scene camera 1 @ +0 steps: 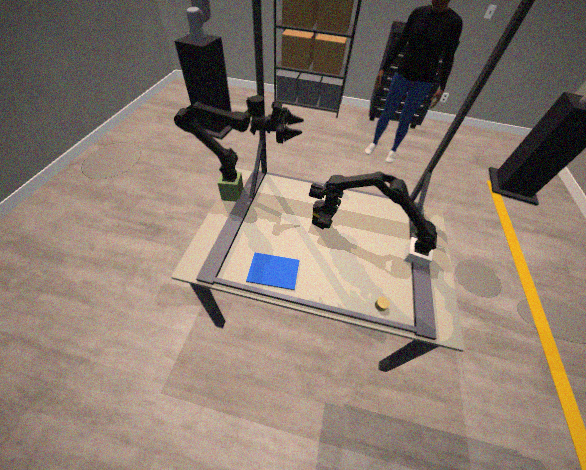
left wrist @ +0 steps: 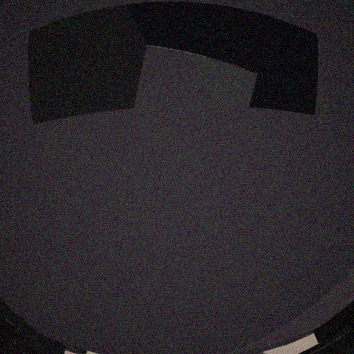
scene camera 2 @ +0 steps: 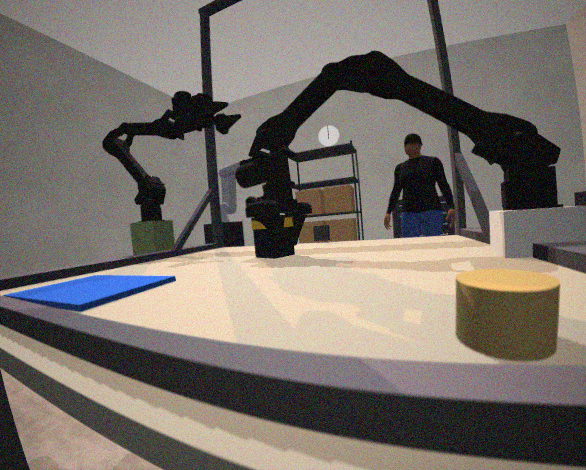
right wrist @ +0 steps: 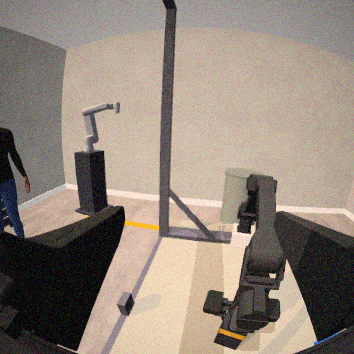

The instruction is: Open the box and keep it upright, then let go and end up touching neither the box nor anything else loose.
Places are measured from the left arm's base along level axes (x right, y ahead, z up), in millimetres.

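Pixels of known places: left gripper, between the fingertips: (scene camera 2: 286, 247); right gripper, between the fingertips: (scene camera 1: 303, 126) (scene camera 2: 234, 110) (right wrist: 203, 217); left arm's base, origin of its link: (scene camera 1: 421, 248) (scene camera 2: 530, 208) (right wrist: 243, 229); right arm's base, origin of its link: (scene camera 1: 229, 177).
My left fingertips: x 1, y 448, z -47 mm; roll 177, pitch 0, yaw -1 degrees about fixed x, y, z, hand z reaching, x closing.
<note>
Ahead of a thing's pixels: the offset from my left fingertips to its top centre.
The box @[dx +6, dy +38, dz +72 mm] (scene camera 1: 321, 220) (scene camera 2: 274, 247) (left wrist: 175, 200) (right wrist: 229, 339) is small and black with a yellow band near its top. It stands upright on the table and its lid looks closed. In the left wrist view its dark surface fills most of the picture very close up. My left gripper (scene camera 1: 322, 212) (scene camera 2: 276, 231) points straight down over the box, with its fingers on either side of the upper part, and looks shut on it; its fingertips do not show clearly in the left wrist view. My right gripper (scene camera 1: 302, 126) (scene camera 2: 233, 111) (right wrist: 203, 217) is open and empty, raised high, far from the box.
A flat blue panel @[dx -346, dy +140, dz -13 mm] (scene camera 1: 273, 271) (scene camera 2: 95, 290) lies near the table's front left. A yellow cylinder @[dx -316, dy -336, dz +14 mm] (scene camera 1: 382, 303) (scene camera 2: 507, 315) stands near the front right. A small grey block @[dx +300, dy +45, dz +37 mm] (right wrist: 126, 303) shows by the table's edge rail. Upright frame posts (scene camera 1: 258, 60) (right wrist: 167, 125) rise from the table.
</note>
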